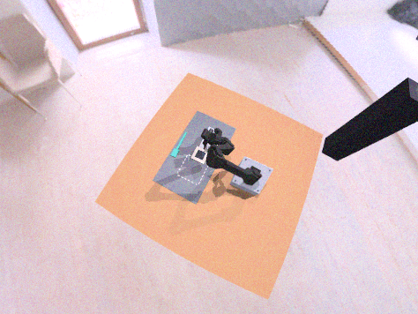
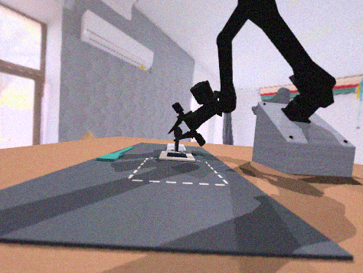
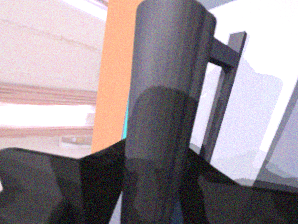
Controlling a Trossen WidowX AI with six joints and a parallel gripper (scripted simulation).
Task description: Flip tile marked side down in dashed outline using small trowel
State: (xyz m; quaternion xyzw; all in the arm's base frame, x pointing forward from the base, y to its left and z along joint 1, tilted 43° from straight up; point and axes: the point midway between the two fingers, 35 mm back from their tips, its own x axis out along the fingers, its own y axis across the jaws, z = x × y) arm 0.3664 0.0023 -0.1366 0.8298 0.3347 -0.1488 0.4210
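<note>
Now: the white tile 30 mm behind my gripper tip, 100 mm to the left of it and 50 mm below it. The rest, counted from my gripper tip: small trowel 30 mm behind, 10 mm below; dark mat 100 mm to the left, 70 mm below; teal trowel 140 mm ahead, 120 mm to the left, 50 mm below.
</note>
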